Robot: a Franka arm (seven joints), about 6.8 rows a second.
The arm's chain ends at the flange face. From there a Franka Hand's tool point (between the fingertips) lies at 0.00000 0.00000 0.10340 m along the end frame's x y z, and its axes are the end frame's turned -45 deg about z.
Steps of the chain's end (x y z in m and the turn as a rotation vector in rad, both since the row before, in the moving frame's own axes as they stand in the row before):
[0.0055 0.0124 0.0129 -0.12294 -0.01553 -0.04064]
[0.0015 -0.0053 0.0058 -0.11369 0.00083 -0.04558]
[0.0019 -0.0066 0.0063 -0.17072 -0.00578 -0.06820]
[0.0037 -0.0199 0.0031 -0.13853 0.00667 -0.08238]
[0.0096 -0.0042 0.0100 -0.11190 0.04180 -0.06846]
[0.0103 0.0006 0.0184 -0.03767 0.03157 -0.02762]
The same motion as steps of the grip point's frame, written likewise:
[-0.0148 0.0207 0.0121 -0.07595 -0.09791 -0.04064]
[-0.0032 0.0059 0.0051 -0.08098 -0.07980 -0.04558]
[-0.0064 0.0091 0.0048 -0.11663 -0.12480 -0.06820]
[0.0075 -0.0005 0.0021 -0.10267 -0.09324 -0.08238]
[0.0050 0.0152 0.0093 -0.10868 -0.04957 -0.06846]
[0.0065 0.0128 0.0183 -0.04896 -0.00431 -0.02762]

